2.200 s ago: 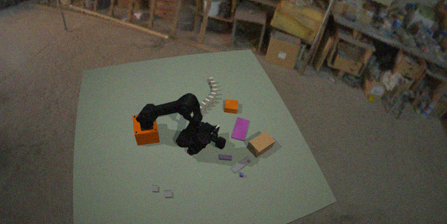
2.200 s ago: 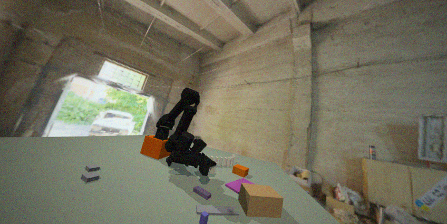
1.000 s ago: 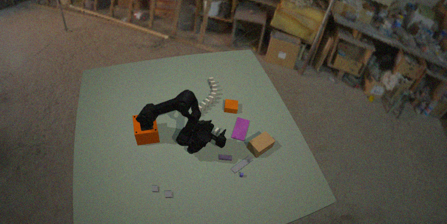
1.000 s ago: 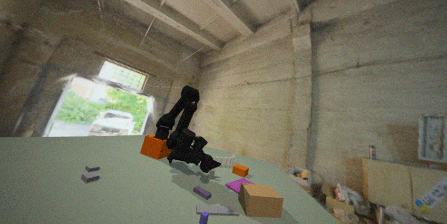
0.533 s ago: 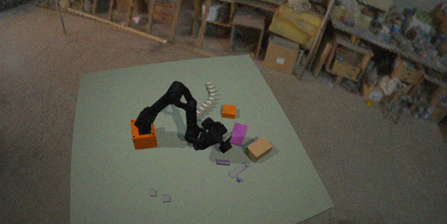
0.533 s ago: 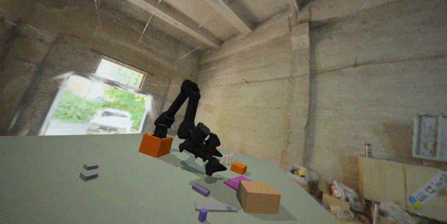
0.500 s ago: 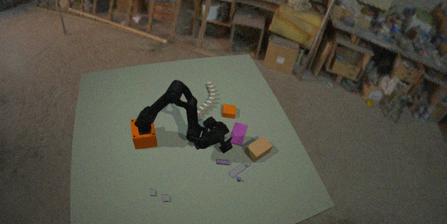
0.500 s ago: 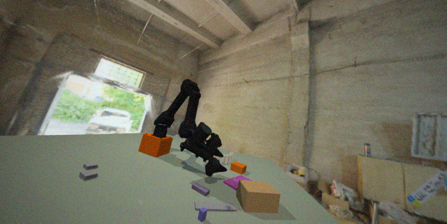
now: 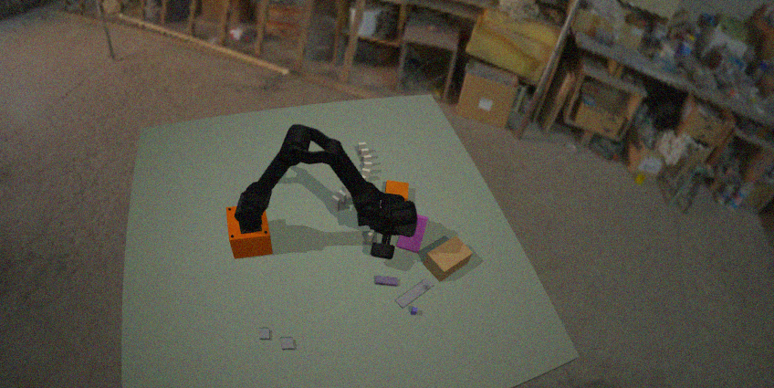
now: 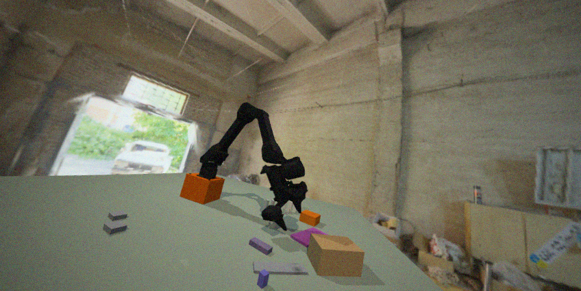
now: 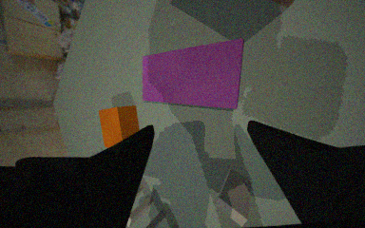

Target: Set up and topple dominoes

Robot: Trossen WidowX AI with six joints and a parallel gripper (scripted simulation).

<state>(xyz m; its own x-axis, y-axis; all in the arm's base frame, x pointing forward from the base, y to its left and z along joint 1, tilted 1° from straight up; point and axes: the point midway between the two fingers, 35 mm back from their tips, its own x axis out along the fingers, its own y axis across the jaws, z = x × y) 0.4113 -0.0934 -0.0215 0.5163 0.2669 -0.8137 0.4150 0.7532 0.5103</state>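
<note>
Now: gripper tip 70 mm short of the magenta slab, 40 mm above it and 10 mm to the right of it. From my gripper tip the other things lie so: grey slab (200 mm to the right, 40 mm below, 10 mm behind); orange block (170 mm to the left, 70 mm ahead, 20 mm below); tan box (130 mm to the right, 120 mm ahead, 10 mm below).
</note>
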